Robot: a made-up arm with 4 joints.
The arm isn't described. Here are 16 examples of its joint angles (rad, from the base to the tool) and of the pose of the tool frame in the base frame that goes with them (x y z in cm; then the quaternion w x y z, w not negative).
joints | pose
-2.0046 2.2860 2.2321 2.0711 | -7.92 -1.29 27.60 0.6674 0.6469 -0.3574 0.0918
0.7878 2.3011 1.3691 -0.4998 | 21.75 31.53 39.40 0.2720 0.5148 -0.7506 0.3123
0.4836 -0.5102 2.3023 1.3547 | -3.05 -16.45 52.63 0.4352 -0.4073 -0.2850 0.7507
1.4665 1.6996 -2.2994 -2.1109 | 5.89 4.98 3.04 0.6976 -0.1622 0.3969 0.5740
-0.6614 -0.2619 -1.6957 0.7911 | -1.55 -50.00 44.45 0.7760 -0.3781 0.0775 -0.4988
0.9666 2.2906 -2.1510 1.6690 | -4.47 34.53 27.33 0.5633 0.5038 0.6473 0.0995
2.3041 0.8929 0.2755 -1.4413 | 1.79 10.41 21.62 0.2790 0.4044 -0.8171 -0.3017
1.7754 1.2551 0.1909 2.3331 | -23.82 8.27 4.81 0.5229 -0.3946 0.3376 -0.6759
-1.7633 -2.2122 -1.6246 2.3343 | -25.80 -30.52 72.40 0.2766 -0.3680 -0.3770 -0.8037
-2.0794 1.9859 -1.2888 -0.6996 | -26.73 -23.85 21.30 0.5060 0.0838 0.8540 -0.0876
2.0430 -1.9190 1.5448 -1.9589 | 16.44 15.77 77.95 0.1597 0.5628 0.3277 -0.7419
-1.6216 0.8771 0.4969 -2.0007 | 13.38 -11.32 28.78 0.0630 -0.5670 -0.7867 -0.2358
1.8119 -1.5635 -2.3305 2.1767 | 14.36 22.39 74.17 0.7612 0.0143 -0.4678 0.4489
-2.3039 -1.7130 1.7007 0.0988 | 11.31 12.91 80.13 0.3093 0.7070 0.2535 -0.5832
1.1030 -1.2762 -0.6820 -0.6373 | -31.27 -8.14 77.55 0.6611 -0.3953 -0.0777 -0.6329
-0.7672 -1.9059 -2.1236 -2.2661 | -13.77 9.42 88.68 0.2835 0.3653 -0.6720 0.5784
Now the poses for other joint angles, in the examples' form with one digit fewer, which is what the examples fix.
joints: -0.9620 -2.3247 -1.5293 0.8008
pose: -32.5 -15.7 86.2 0.237 -0.419 -0.758 -0.441
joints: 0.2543 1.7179 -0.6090 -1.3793
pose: 3.2 17.0 20.9 0.016 -0.952 0.071 0.296
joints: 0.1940 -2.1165 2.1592 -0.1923
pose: -6.7 -3.9 83.2 0.303 -0.307 0.840 0.329
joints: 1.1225 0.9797 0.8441 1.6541
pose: -20.5 -20.4 9.8 0.784 -0.467 -0.175 -0.371
